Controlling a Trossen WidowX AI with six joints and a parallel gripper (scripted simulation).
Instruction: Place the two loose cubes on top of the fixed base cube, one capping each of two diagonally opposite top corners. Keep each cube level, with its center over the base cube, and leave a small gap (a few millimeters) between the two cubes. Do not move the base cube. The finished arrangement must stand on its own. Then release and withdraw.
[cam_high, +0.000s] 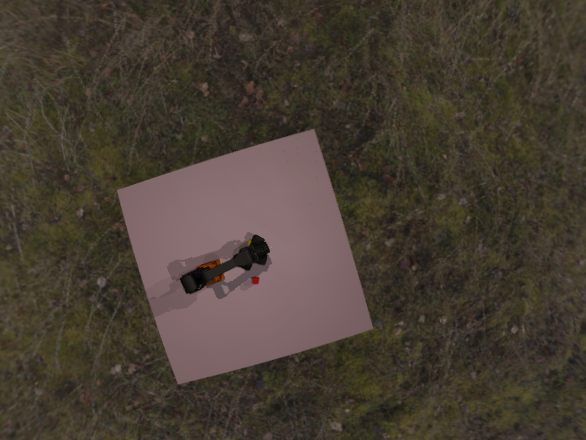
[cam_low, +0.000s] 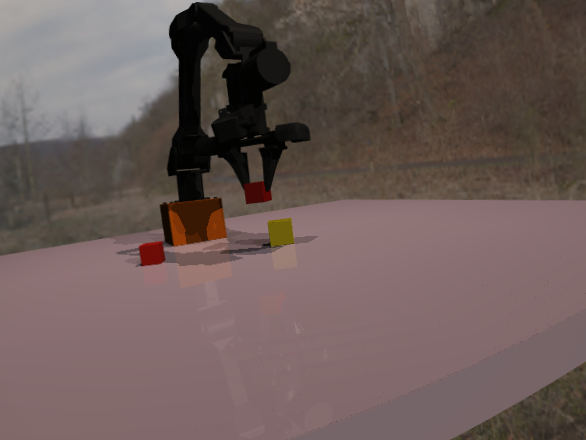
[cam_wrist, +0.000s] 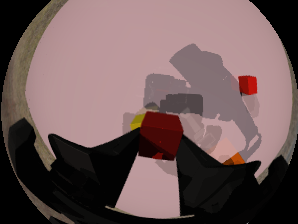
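My gripper tip is 7 cm above the yellow cube, 4 cm to the right of it and 1 cm past it. The rest, counted from my gripper tip: red cube: right at my gripper tip.
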